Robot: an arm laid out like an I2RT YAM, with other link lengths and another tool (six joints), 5 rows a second.
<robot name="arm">
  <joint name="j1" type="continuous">
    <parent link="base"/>
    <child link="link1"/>
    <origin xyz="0 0 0.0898"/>
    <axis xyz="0 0 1"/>
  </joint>
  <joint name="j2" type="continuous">
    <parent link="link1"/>
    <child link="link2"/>
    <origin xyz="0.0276 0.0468 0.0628"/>
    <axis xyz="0 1 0"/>
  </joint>
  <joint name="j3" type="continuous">
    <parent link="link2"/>
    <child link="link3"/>
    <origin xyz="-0.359 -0.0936 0"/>
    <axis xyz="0 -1 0"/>
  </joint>
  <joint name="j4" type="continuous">
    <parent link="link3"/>
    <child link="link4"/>
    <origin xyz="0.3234 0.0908 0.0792"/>
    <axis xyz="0 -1 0"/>
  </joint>
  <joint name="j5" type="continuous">
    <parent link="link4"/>
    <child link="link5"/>
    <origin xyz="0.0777 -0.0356 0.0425"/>
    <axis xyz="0 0 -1"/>
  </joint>
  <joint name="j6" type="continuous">
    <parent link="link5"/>
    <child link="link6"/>
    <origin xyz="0.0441 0 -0.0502"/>
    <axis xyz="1 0 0"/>
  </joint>
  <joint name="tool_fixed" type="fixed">
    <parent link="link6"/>
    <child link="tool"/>
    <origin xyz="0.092 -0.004 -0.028" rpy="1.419 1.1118 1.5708"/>
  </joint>
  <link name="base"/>
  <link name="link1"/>
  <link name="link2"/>
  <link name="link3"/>
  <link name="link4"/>
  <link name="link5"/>
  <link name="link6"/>
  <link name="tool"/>
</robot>
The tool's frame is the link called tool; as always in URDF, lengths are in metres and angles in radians. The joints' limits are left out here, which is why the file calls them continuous.
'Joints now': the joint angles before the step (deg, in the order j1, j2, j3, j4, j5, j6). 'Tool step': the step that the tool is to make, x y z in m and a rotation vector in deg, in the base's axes. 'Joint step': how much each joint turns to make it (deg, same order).
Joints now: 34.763 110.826 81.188 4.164 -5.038 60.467
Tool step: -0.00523 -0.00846 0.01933 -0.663 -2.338 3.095
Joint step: -0.829 -2.208 -0.176 -0.852 -2.775 -3.365
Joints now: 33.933 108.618 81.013 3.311 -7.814 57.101
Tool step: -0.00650 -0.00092 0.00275 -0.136 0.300 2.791
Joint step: -0.284 -0.633 -0.153 -1.005 -2.820 -1.245
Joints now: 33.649 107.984 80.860 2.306 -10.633 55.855
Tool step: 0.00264 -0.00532 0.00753 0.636 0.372 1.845
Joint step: -1.115 -0.131 1.049 -1.268 -2.995 -0.590
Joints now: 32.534 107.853 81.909 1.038 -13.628 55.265
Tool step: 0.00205 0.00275 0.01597 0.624 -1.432 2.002
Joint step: -0.241 0.001 2.077 -0.830 -1.945 -1.180
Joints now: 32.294 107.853 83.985 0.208 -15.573 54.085
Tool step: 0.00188 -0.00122 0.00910 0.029 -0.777 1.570
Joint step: -0.482 0.022 1.399 -1.049 -1.727 -1.224
